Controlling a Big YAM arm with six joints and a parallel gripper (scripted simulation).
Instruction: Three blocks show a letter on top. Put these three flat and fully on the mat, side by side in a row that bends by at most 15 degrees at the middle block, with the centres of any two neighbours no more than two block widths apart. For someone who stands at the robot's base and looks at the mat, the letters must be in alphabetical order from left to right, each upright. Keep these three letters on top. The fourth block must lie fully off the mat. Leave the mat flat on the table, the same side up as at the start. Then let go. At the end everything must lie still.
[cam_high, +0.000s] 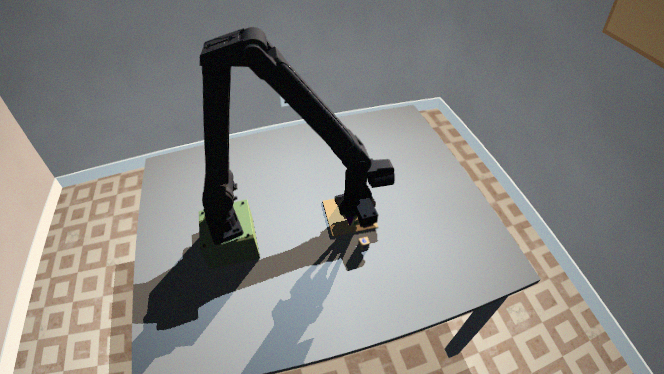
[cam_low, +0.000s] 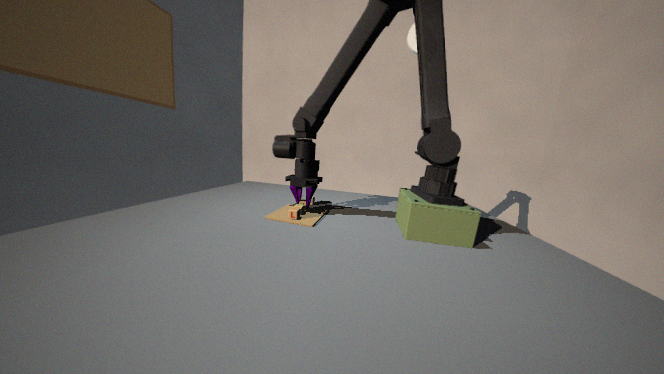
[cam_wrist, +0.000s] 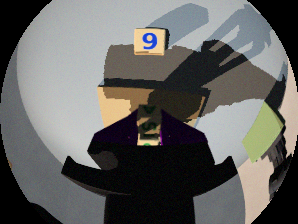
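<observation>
My gripper is now 1 cm short of the block and 4 cm to the right of it. The rest, counted from my hand: tan mat 1 cm ahead, 4 cm to the left, 2 cm below.
</observation>
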